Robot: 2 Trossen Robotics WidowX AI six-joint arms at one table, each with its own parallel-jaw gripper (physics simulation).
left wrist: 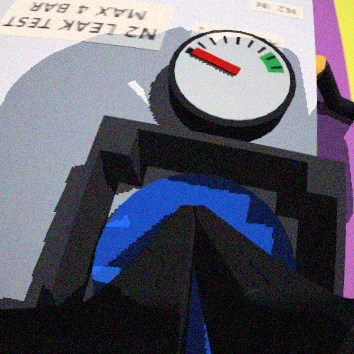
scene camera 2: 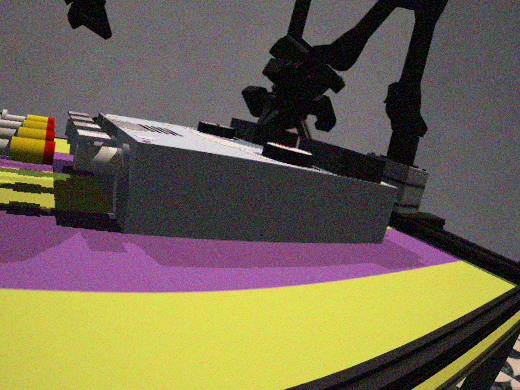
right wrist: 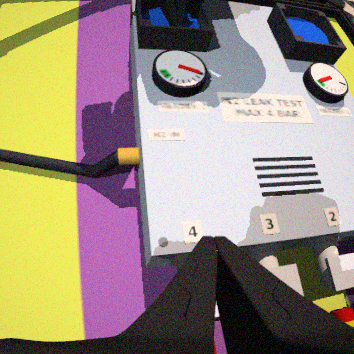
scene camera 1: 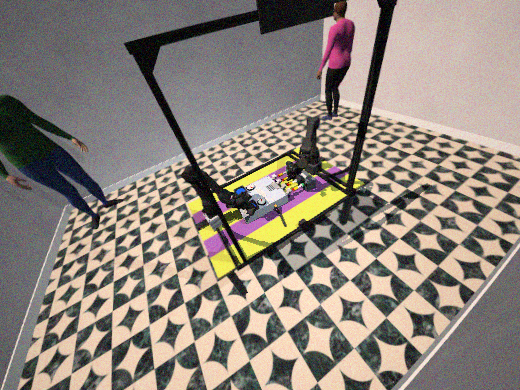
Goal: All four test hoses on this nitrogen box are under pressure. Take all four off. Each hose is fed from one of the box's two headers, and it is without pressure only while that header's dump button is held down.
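Places are measured from the left arm's base along level axes (x ahead, y left, z up), in centimetres.
Pixels of known places: left gripper, fingertip midpoint: (left wrist: pixel 190 216) (right wrist: pixel 176 29) (scene camera 1: pixel 253 205); right gripper, fingertip midpoint: (scene camera 2: pixel 109 37) (right wrist: pixel 211 246) (scene camera 1: pixel 287 180); left arm's base, link origin: (scene camera 2: pixel 399 162) (scene camera 1: pixel 212 214); right arm's base, link origin: (scene camera 1: pixel 313 162).
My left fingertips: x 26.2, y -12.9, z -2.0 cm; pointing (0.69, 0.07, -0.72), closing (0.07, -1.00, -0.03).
For each thing: its top centre in the pictures, then the offset to it from my left fingertips. "spot": a spot on its surface instead.
- gauge, surface spot: (left wrist: pixel 232 75) (right wrist: pixel 179 64) spot: dy -1.5, dx +6.3, dz +0.3 cm
- black supply line, surface spot: (right wrist: pixel 45 162) spot: dy -17.1, dx +10.8, dz -7.8 cm
- yellow fitting, surface spot: (right wrist: pixel 128 156) spot: dy -8.3, dx +13.6, dz -4.4 cm
The pale nitrogen box (scene camera 1: pixel 270 192) (scene camera 2: pixel 250 200) (right wrist: pixel 215 165) lies on the striped mat. My left gripper (left wrist: pixel 190 216) is shut, its tips against the blue button (left wrist: pixel 215 190) in a black frame. The gauge (left wrist: pixel 232 75) (right wrist: pixel 180 72) beside it has its needle at the end away from green; the other gauge (right wrist: pixel 326 81) has its needle by green. The other blue button (right wrist: pixel 310 31) is uncovered. My right gripper (scene camera 2: pixel 109 36) (right wrist: pixel 211 246) is shut and empty above the box edge near label 4. In scene camera 2, mat shows between the red-ringed yellow hose ends (scene camera 2: pixel 32 150) and the white fittings (scene camera 2: pixel 95 155).
A black supply line (right wrist: pixel 45 162) enters the box's side through a yellow fitting (right wrist: pixel 128 156). White fittings (right wrist: pixel 285 277) stand in a row below labels 3 and 2. A black frame (scene camera 1: pixel 172 120) surrounds the table. Two people (scene camera 1: pixel 342 45) (scene camera 1: pixel 35 135) stand beyond the table.
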